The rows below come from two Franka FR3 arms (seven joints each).
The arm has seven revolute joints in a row. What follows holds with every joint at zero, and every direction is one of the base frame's. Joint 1 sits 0.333 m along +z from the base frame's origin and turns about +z. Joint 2 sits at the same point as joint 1 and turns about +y. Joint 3 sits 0.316 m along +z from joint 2 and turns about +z. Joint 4 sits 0.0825 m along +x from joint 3 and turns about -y. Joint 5 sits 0.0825 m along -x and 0.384 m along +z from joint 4 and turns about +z. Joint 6 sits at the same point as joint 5 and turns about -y. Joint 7 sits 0.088 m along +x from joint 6 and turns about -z. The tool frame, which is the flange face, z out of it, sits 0.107 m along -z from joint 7; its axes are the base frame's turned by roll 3.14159, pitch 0 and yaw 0 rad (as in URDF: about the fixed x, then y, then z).
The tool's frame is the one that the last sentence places.
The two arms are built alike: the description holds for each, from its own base.
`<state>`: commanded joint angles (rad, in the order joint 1, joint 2, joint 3, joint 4, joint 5, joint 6, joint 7); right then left.
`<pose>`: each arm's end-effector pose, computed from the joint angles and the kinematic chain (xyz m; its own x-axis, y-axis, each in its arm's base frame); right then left.
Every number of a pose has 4 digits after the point.
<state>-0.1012 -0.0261 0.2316 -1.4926 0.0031 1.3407 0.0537 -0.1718 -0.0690 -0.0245 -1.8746 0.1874 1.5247 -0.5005</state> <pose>0.5169 0.0701 0.6555 0.9892 0.0755 -0.1258 0.0773 -0.9970 0.0097 0.5027 -0.0792 0.5195 0.9408 0.3016 -0.1548 0.2478 -0.9234 -0.2931</pose>
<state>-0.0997 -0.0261 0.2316 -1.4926 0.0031 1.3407 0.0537 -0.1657 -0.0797 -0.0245 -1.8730 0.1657 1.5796 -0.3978</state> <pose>0.5168 0.0709 0.6555 0.9891 0.0770 -0.1258 0.0788 -0.9968 0.0097 0.5074 -0.0802 0.5285 0.9705 0.2012 -0.1326 0.1669 -0.9582 -0.2323</pose>
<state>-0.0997 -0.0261 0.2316 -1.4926 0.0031 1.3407 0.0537 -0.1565 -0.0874 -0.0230 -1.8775 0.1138 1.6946 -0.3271</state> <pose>0.5168 0.0709 0.6555 0.9891 0.0770 -0.1258 0.0788 -0.9968 0.0097 0.5183 -0.0834 0.5377 0.9898 0.1315 -0.0548 0.1230 -0.9828 -0.1377</pose>
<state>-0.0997 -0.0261 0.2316 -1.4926 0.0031 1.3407 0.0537 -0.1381 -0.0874 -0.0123 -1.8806 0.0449 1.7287 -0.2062</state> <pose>0.5168 0.0709 0.6555 0.9891 0.0770 -0.1258 0.0788 -0.9968 0.0097 0.5229 -0.0753 0.5384 0.9973 0.0488 -0.0541 0.0457 -0.9973 -0.0571</pose>
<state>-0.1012 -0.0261 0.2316 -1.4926 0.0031 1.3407 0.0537 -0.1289 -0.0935 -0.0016 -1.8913 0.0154 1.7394 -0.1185</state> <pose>0.5169 0.0701 0.6555 0.9892 0.0755 -0.1258 0.0773 -0.9970 0.0097 0.5227 -0.0672 0.5373 0.9983 -0.0144 -0.0562 -0.0156 -0.9996 -0.0219</pose>
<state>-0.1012 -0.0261 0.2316 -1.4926 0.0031 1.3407 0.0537 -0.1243 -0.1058 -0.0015 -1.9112 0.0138 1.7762 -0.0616</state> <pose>0.5169 0.0701 0.6555 0.9892 0.0755 -0.1258 0.0773 -0.9970 0.0097 0.5222 -0.0649 0.5374 0.9974 -0.0669 -0.0283 -0.0674 -0.9976 -0.0154</pose>
